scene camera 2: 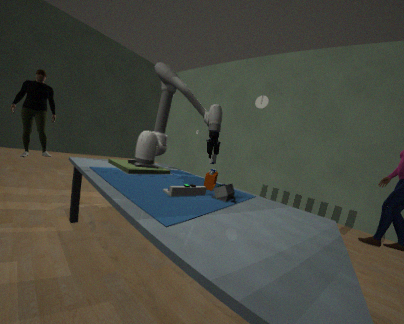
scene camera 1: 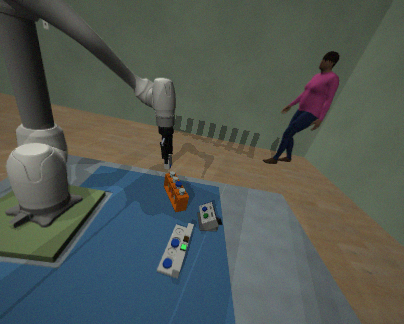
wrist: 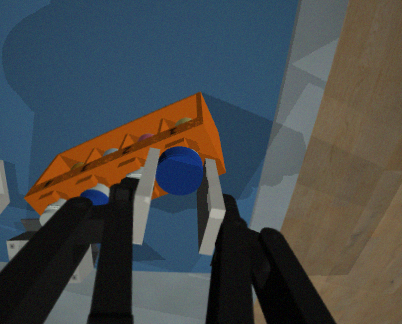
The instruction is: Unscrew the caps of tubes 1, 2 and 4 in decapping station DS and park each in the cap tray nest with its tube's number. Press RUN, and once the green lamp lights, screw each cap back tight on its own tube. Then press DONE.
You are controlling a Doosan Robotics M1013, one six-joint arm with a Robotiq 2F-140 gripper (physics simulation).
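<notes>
My gripper is shut on a blue cap, above the far end of the orange decapping station. The cap hides the end tube's top in the wrist view. Another blue cap sits on a tube in the station; pale tube tops show on either side of it. The white cap tray holds two blue caps, one mid-tray and one at the near end. Its green lamp is lit. Nest numbers are unreadable.
A grey button box with a blue button and a green button stands right of the station and tray. The blue mat lies on the grey table. Two people stand beyond the table.
</notes>
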